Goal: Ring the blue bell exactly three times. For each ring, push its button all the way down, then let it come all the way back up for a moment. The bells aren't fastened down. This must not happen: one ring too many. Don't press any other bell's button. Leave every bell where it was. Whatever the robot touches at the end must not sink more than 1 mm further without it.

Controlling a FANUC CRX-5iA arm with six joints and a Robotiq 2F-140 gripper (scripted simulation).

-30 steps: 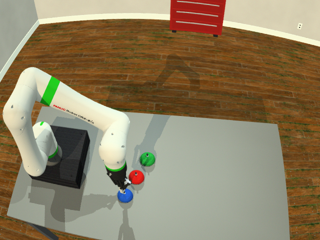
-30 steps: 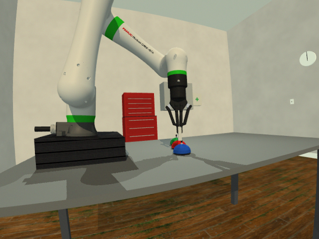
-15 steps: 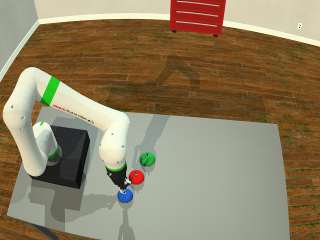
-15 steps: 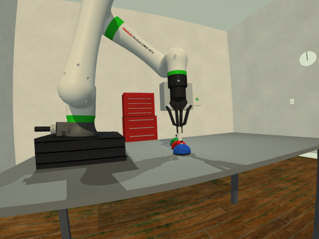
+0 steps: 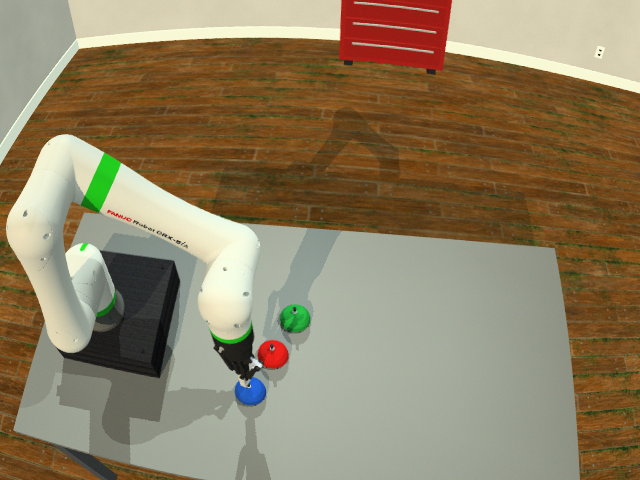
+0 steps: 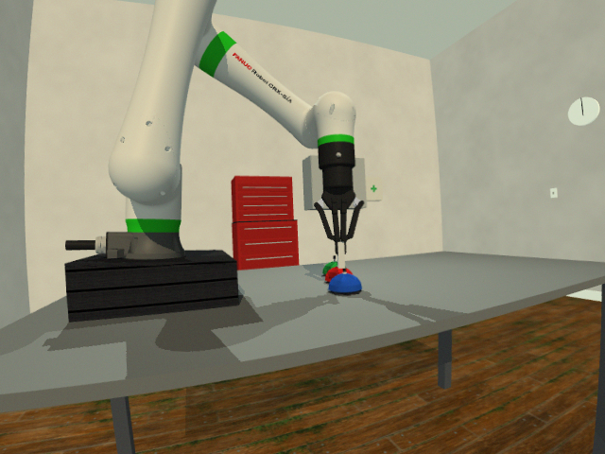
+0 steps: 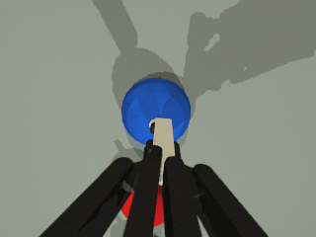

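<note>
My hand is 60 mm above the blue bell and 10 mm short of it. From my hand the other things lie so: red bell (110 mm to the left, 70 mm ahead, 50 mm below); then green bell (220 mm to the left, 140 mm ahead, 50 mm below).
</note>
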